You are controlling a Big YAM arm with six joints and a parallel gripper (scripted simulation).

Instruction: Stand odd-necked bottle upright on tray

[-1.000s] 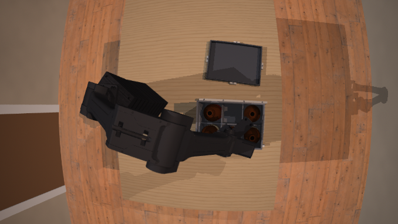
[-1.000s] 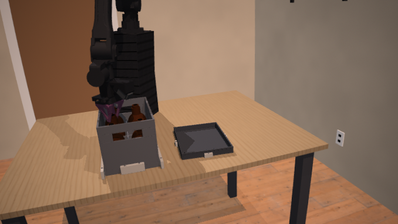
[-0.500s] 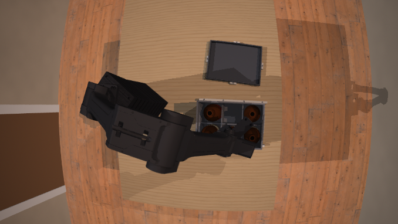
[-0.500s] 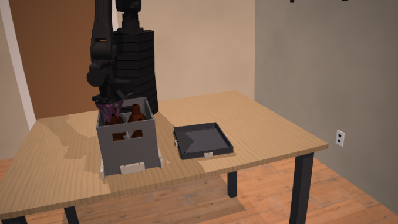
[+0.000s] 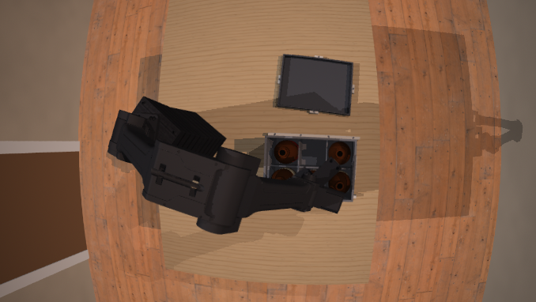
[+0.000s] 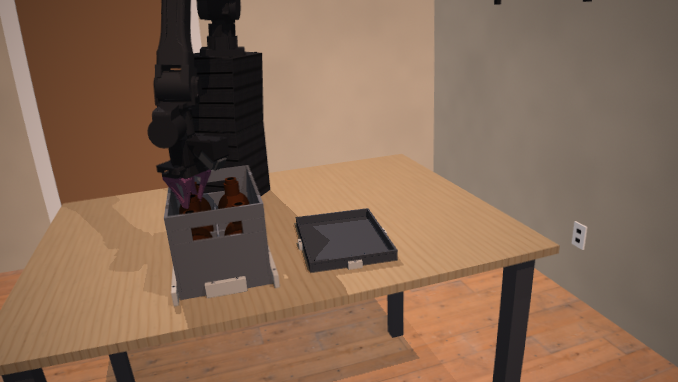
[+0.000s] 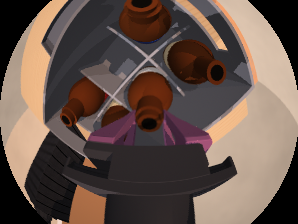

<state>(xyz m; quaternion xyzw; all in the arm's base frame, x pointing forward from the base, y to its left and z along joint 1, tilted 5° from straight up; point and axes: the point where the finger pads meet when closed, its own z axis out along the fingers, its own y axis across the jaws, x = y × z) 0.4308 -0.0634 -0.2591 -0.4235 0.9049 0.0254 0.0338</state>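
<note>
The grey crate is 70 mm below my hand and 50 mm to the left of it. The rest, counted from my hand: dark tray: 320 mm to the left, 140 mm below, 30 mm behind.
</note>
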